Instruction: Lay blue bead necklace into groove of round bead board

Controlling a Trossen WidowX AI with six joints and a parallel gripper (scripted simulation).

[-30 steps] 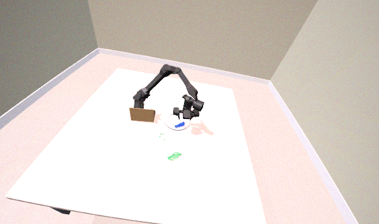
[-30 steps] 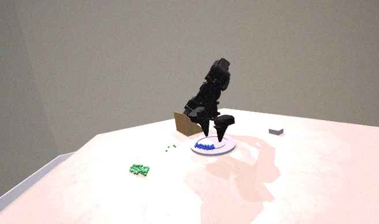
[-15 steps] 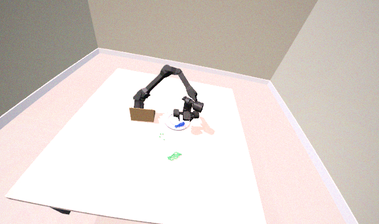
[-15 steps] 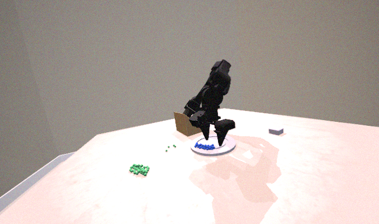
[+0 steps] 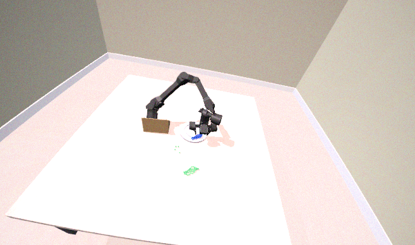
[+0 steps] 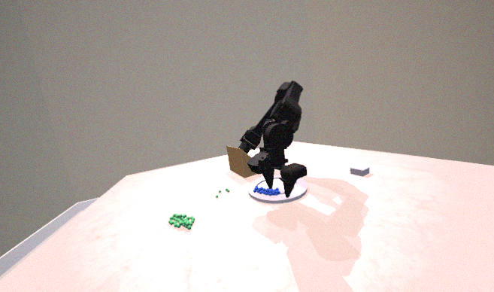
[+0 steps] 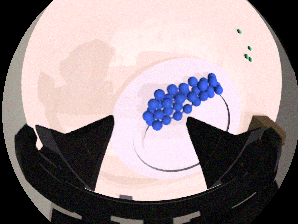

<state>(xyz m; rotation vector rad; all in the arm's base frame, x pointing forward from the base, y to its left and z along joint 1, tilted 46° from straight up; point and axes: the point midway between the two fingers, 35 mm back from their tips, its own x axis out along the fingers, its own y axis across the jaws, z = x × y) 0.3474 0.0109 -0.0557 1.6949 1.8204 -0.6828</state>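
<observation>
My gripper tip is 50 mm past the round white bead board, 30 mm to the right of it and 10 mm above it. The rest, counted from my gripper tip: small grey block (60 mm ahead, 330 mm to the left).
</observation>
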